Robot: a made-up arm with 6 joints.
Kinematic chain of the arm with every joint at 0, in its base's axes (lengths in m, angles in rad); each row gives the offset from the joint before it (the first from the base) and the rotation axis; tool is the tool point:
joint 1: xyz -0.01 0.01 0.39 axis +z
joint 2: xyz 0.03 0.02 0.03 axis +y
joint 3: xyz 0 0.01 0.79 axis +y
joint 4: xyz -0.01 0 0.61 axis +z
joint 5: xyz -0.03 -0.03 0 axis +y
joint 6: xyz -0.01 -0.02 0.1 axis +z
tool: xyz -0.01 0 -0.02
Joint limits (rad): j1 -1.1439..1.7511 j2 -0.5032..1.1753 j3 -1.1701..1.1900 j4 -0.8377..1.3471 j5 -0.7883..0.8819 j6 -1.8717..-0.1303
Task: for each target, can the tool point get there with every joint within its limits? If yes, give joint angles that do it. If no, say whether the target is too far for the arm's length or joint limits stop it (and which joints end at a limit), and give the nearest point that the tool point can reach.
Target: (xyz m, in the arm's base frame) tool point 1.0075 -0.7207 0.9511
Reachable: yes | joints -0.6325 0.7538 0.8443 0.9895 0.5924 -1.3992
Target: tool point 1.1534 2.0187 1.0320
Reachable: no: too far | nearest point 0.7127 1.2577 0.8588 | short by 0.896 m
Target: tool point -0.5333 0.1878 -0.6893
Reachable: no: joint limits stop it (at a limit: joint 1, joint 2, joint 3, joint 4, joint 5, joint 6) | nearest point -0.2629 1.1868 0.2126 | short by 1.373 m
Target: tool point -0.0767 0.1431 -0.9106
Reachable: no: joint limits stop it (at a limit: joint 1, joint 2, joint 3, joint 5, joint 6) | nearest point -0.2556 1.1877 0.2122 | short by 1.544 m
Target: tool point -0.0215 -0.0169 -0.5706
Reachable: no: joint limits stop it (at a limit: joint 1, joint 2, joint 3, joint 5, joint 6) | nearest point 0.5136 -1.0731 0.2122 | short by 1.419 m
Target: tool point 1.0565 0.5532 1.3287
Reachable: yes | joints 0.5014 0.8758 0.1024 0.6918 -0.0446 -0.6965
